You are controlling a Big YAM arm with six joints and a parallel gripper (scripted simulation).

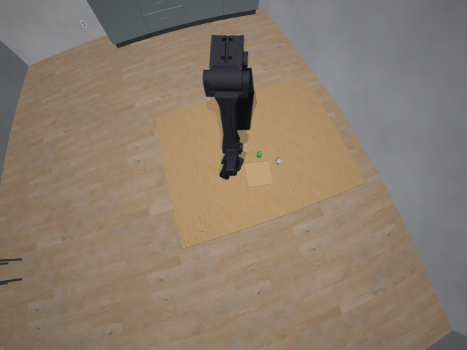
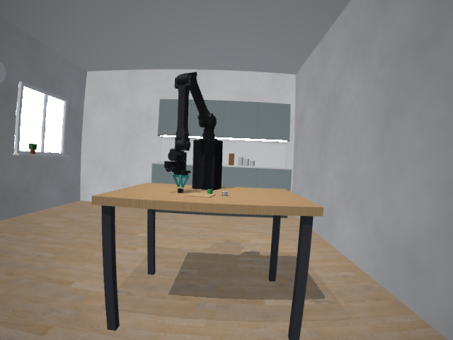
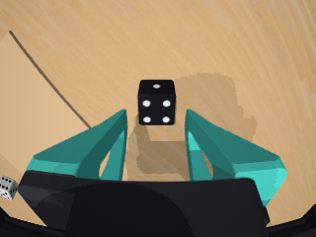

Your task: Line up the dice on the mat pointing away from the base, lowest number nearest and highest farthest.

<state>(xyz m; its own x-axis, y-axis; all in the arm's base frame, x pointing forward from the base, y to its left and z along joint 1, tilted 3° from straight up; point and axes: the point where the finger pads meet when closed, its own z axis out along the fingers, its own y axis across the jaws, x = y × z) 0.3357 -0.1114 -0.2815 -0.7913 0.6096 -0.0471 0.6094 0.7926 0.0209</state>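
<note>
Now: the black die 30 mm below my hand. The rest, counted from my hand: mat 60 mm ahead, 130 mm to the left, 40 mm below; green die 50 mm behind, 170 mm to the left, 30 mm below; white die 20 mm ahead, 260 mm to the left, 30 mm below.
</note>
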